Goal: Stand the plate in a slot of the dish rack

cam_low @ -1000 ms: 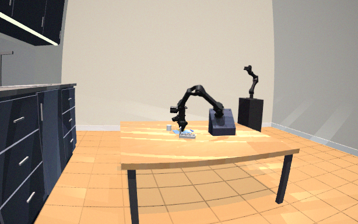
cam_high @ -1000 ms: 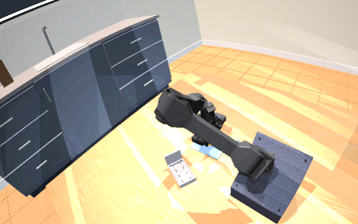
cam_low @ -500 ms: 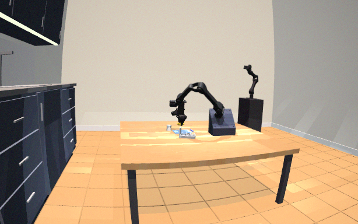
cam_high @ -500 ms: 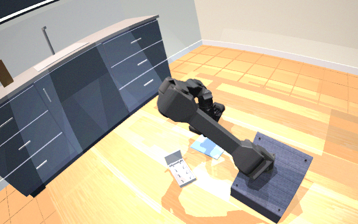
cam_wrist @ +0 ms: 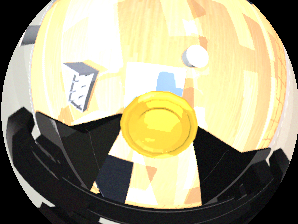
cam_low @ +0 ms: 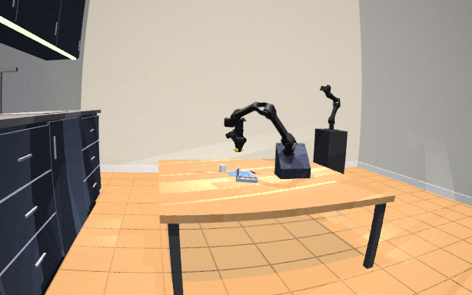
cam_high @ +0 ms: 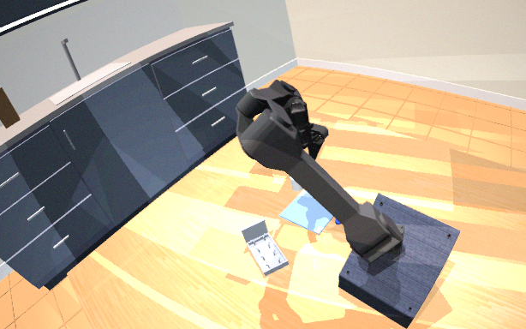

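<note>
Right now the grey dish rack is 2 cm ahead of my gripper tip, 22 cm to the left of it and 13 cm below it. From my gripper tip the other things lie so: light blue mat 1 cm behind, 2 cm to the left, 15 cm below; yellow plate 1 cm above; cup 8 cm ahead, 7 cm to the right, 13 cm below.
</note>
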